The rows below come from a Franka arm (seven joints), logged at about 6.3 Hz.
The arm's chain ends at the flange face. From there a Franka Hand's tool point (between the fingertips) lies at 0.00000 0.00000 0.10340 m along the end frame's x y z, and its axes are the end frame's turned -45 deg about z.
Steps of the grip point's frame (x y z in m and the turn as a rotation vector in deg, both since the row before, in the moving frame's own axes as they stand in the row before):
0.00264, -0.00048, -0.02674, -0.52, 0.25, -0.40
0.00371, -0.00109, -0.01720, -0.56, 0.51, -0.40
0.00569, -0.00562, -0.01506, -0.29, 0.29, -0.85
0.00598, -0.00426, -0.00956, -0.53, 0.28, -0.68
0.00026, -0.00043, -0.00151, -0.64, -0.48, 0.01
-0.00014, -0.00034, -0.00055, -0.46, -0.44, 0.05
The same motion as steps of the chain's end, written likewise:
0.00054, -0.00255, -0.02673, -0.19, 0.54, -0.40
0.00049, -0.00345, -0.01719, -0.04, 0.76, -0.40
-0.00069, -0.00799, -0.01506, 0.00, 0.41, -0.85
0.00018, -0.00755, -0.00955, -0.18, 0.57, -0.68
-0.00032, -0.00192, -0.00150, -0.79, 0.11, 0.01
-0.00036, -0.00129, -0.00054, -0.64, 0.01, 0.05

